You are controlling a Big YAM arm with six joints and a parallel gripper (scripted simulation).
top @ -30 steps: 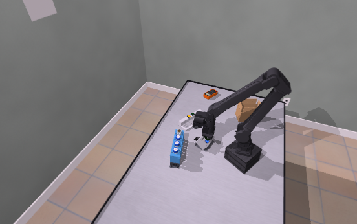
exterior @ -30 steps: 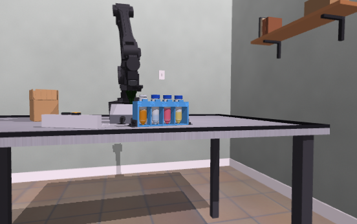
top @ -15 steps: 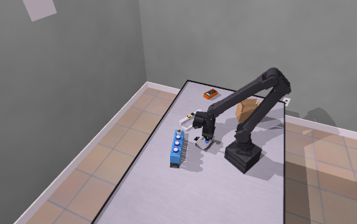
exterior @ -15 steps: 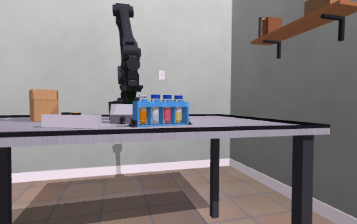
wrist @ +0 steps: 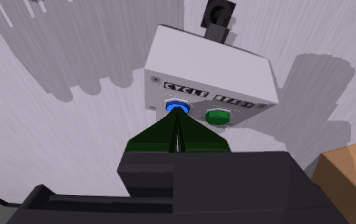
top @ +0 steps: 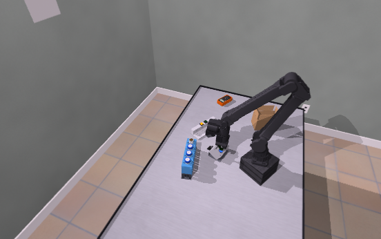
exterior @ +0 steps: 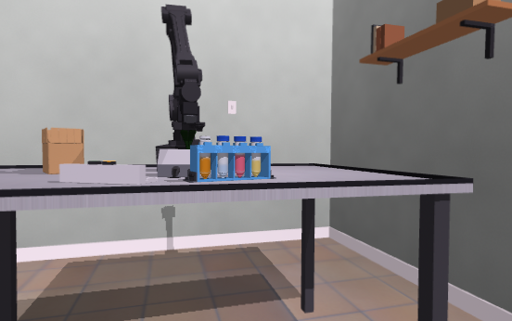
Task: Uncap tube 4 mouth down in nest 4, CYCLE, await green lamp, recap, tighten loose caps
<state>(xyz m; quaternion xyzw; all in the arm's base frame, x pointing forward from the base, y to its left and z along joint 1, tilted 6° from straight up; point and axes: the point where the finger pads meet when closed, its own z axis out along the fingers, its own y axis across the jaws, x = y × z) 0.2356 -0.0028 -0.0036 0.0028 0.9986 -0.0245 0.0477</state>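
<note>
Now: hand 20 mm above the blue cycle key. The rest, counted from my hand: white key housing 30 mm below, 20 mm to the right, 10 mm ahead; cardboard box 410 mm to the right, 220 mm behind, 10 mm below; green ready key 40 mm to the right, 10 mm below, 10 mm behind.
</note>
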